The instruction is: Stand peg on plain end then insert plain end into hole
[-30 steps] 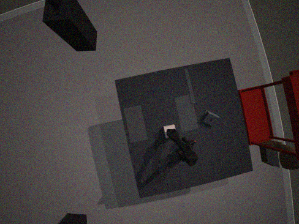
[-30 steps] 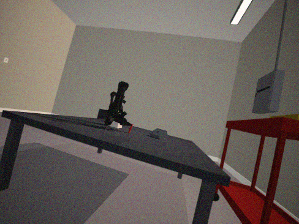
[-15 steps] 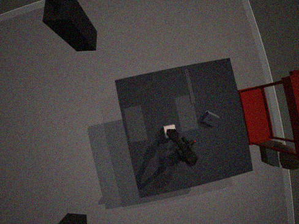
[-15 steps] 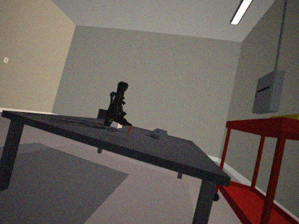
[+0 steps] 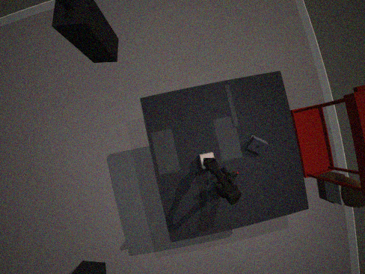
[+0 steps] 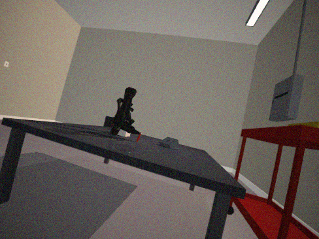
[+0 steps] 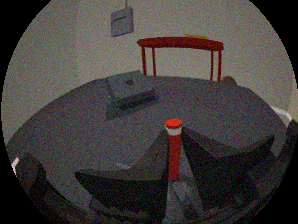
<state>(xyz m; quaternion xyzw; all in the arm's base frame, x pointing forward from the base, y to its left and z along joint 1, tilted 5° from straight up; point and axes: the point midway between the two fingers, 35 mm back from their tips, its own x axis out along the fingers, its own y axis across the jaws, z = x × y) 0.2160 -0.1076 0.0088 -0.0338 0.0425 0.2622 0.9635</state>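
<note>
Now: gripper tip 1 cm above the red peg. The rest, counted from my gripper tip: sloped grey panel (22 cm to the left, 19 cm ahead, 4 cm below).
</note>
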